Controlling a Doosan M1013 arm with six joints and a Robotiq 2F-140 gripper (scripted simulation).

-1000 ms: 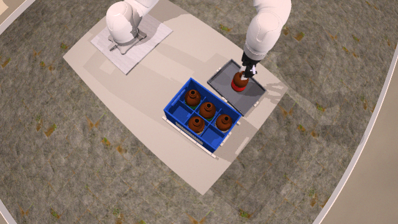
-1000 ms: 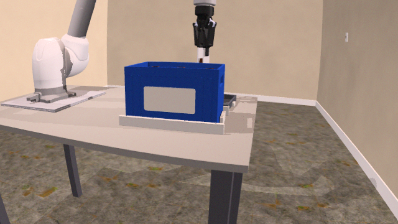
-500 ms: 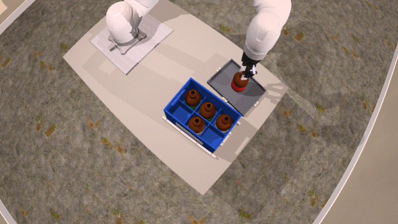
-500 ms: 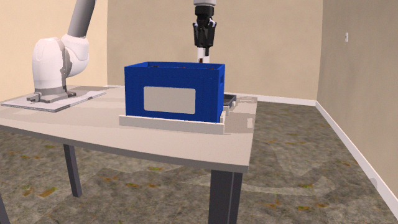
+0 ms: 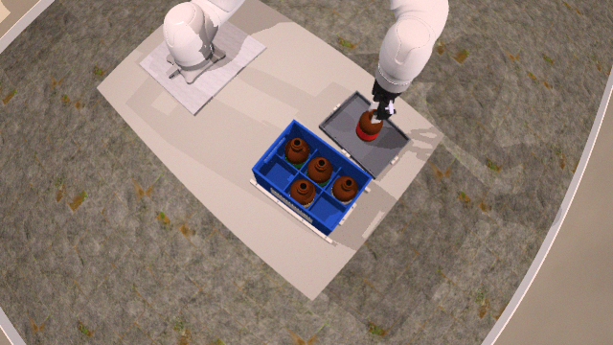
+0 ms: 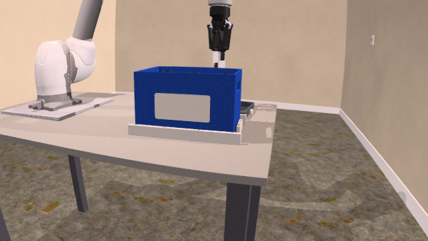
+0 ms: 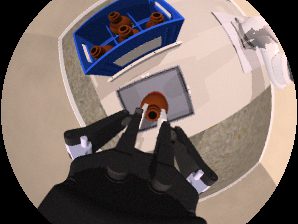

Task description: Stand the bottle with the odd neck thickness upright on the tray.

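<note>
Now: the bottle 90 mm below my hand. Also, from my hand: crate: 260 mm to the right, 110 mm below; then dark grey tray: 180 mm below.
</note>
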